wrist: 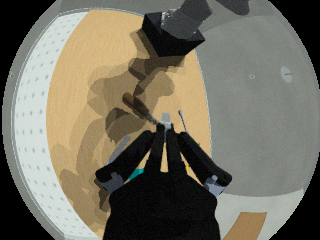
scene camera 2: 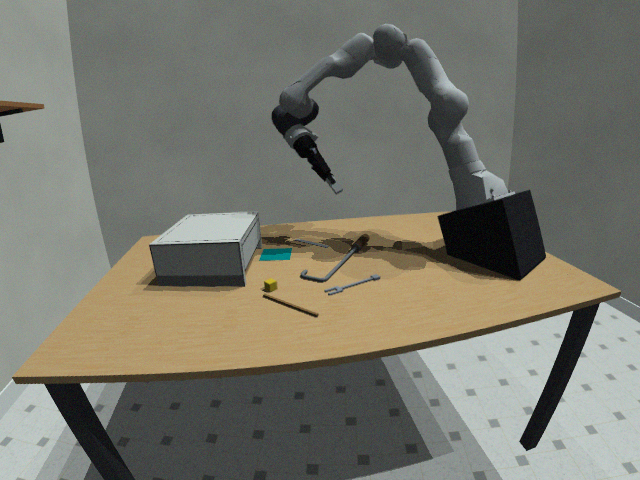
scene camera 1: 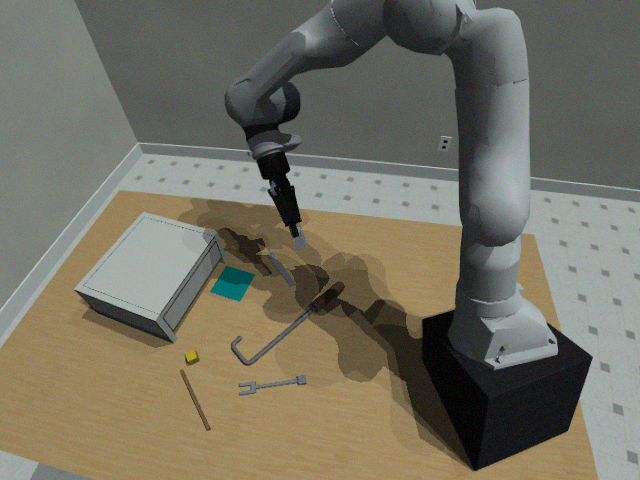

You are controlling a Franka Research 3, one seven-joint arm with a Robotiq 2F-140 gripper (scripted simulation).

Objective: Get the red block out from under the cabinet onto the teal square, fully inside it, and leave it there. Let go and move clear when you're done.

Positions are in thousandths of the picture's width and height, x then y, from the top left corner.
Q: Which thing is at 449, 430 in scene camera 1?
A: My gripper.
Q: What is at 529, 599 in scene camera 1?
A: A grey hook tool.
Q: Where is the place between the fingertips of my gripper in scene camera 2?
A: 530, 399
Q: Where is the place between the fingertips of my gripper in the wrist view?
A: At 517, 498
